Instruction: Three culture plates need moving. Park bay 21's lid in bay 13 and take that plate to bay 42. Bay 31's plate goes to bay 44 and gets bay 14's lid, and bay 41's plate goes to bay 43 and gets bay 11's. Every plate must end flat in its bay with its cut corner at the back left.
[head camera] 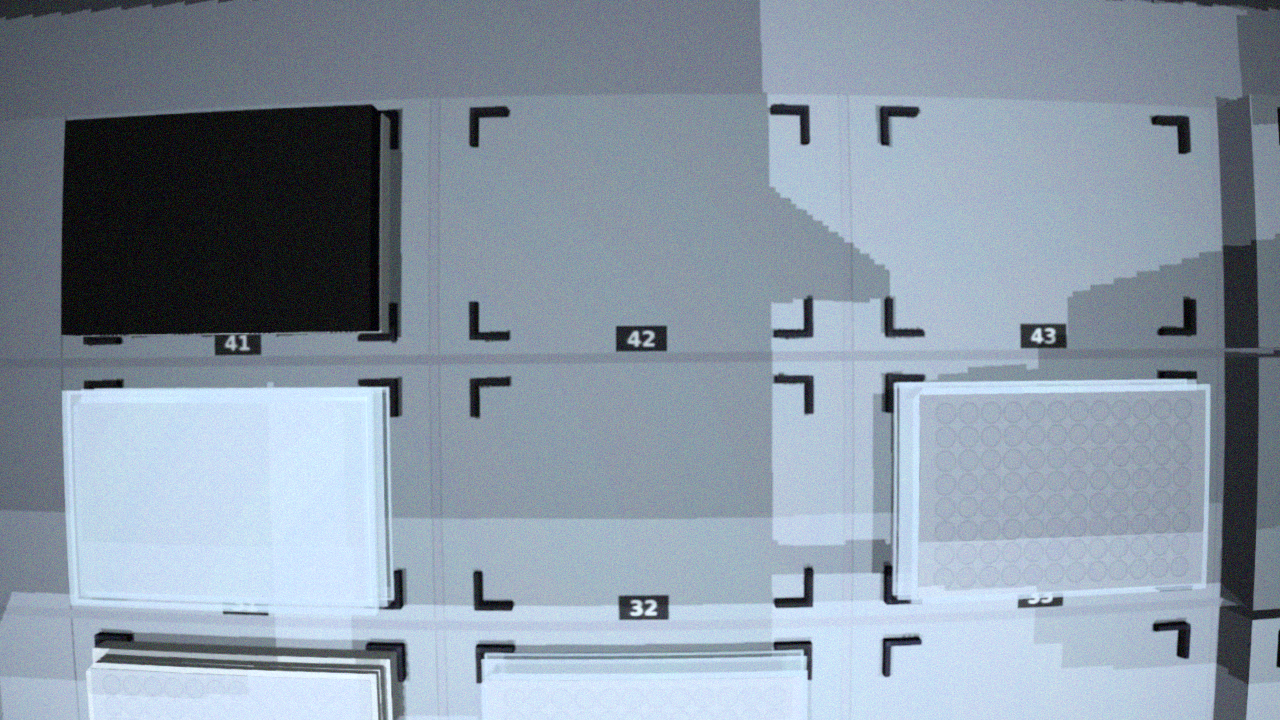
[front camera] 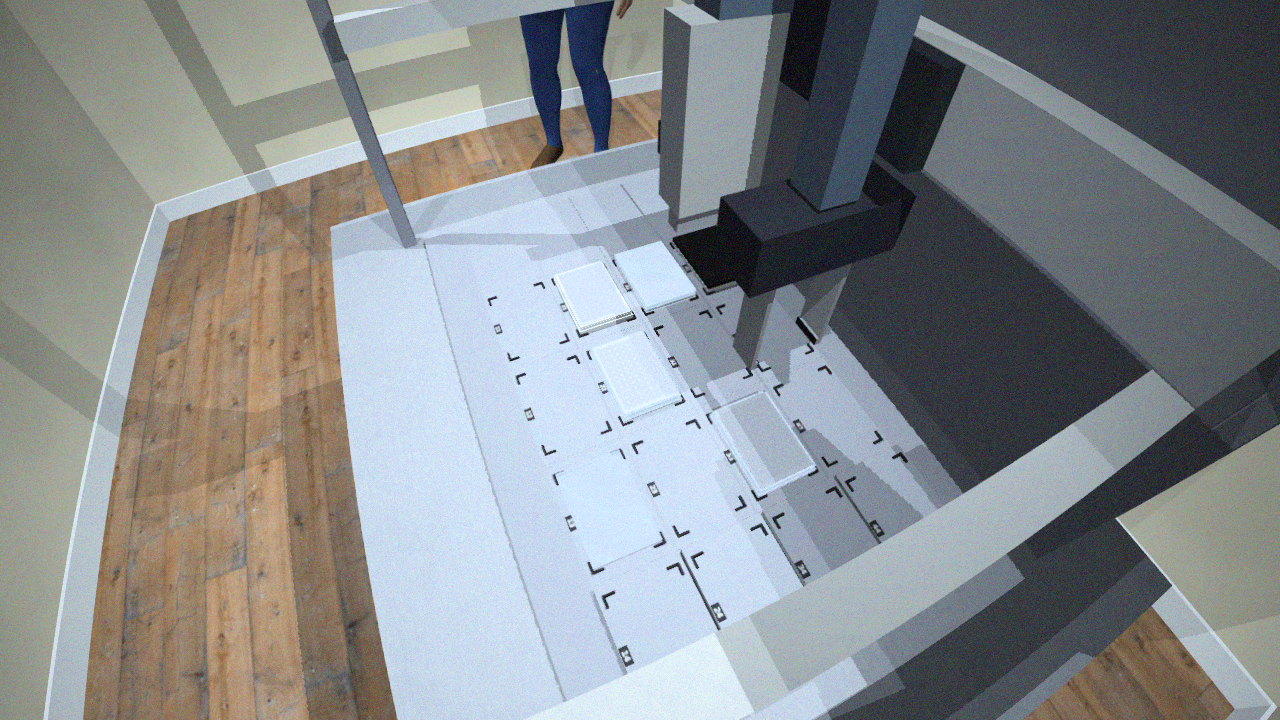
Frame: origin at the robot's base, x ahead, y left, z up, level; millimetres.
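Seen in the pictures: gripper, fingertip midpoint: (front camera: 777, 344); robot's base, origin of the base link: (front camera: 490, 300).
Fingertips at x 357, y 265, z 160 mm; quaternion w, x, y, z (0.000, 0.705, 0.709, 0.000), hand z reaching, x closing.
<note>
Offsets run from my fingertips to a thing's top centre. "spot": to the spot under its first point.
My gripper (front camera: 778, 350) is open, its two jaws apart above the back row around bay 42 with no plate between them. It does not show in the head view. In bay 41 a black-topped plate @[293 mm back, 99 mm left, 143 mm down] (front camera: 711, 257) (head camera: 219, 221) sits on a paler base. In bay 31 a pale plate @[293 mm back, 8 mm right, 143 mm down] (front camera: 655, 275) (head camera: 228, 497) has a clear, whitish cover. The white plate @[293 mm back, 115 mm right, 146 mm down] (front camera: 592, 296) (head camera: 237, 694) in bay 21 shows wells at its edge. A thin clear lid @[35 mm ahead, 222 mm right, 152 mm down] (front camera: 610, 508) lies in bay 13. Bays 42 @[spot: 138 mm back, 102 mm left, 160 mm down] (head camera: 617, 214) and 43 @[spot: 22 mm ahead, 110 mm left, 160 mm down] (head camera: 1011, 197) show bare deck between their corner marks. Cut corners are too faint to tell.
A clear-covered well plate @[35 mm ahead, 8 mm right, 146 mm down] (front camera: 765, 441) (head camera: 1060, 492) lies in bay 33, and another well plate @[129 mm back, 115 mm right, 146 mm down] (front camera: 636, 374) (head camera: 644, 689) in bay 22. The pale pipetting stage (front camera: 720, 116) stands behind the gripper. A frame beam (front camera: 966, 510) crosses the front right.
</note>
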